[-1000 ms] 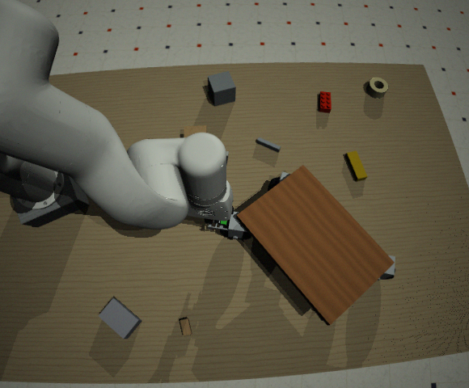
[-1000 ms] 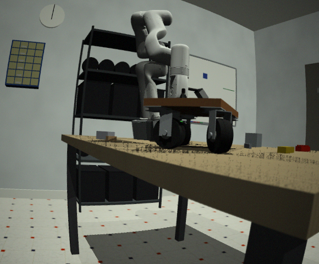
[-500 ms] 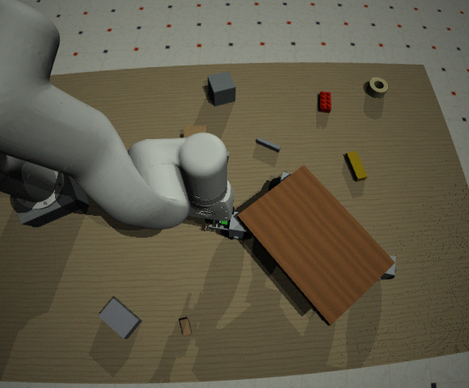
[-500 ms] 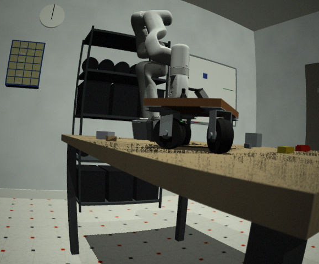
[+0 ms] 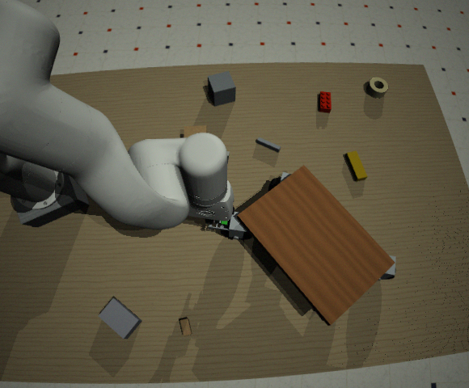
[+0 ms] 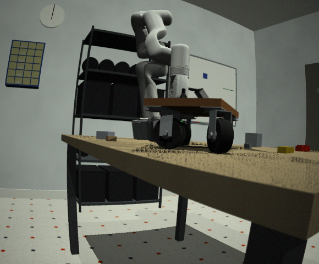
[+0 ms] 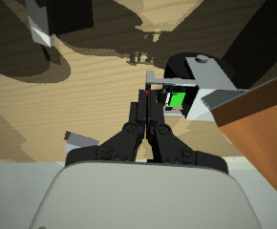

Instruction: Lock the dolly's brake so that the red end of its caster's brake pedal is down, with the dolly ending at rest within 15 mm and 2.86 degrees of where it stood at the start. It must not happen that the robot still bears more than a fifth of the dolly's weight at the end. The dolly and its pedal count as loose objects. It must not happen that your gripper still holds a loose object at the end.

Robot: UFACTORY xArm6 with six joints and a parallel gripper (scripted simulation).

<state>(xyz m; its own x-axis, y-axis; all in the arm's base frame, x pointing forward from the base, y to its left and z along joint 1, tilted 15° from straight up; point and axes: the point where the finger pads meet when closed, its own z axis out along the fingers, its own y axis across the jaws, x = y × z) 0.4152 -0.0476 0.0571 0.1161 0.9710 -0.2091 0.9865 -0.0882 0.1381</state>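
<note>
Right now my hand is 20 mm short of the brake pedal and 30 mm above it. Also, from my hand: tan block 50 mm behind, 240 mm to the right, 100 mm below; grey slab 200 mm behind, 230 mm to the right, 90 mm below; grey bar 140 mm ahead, 250 mm to the left, 100 mm below.
</note>
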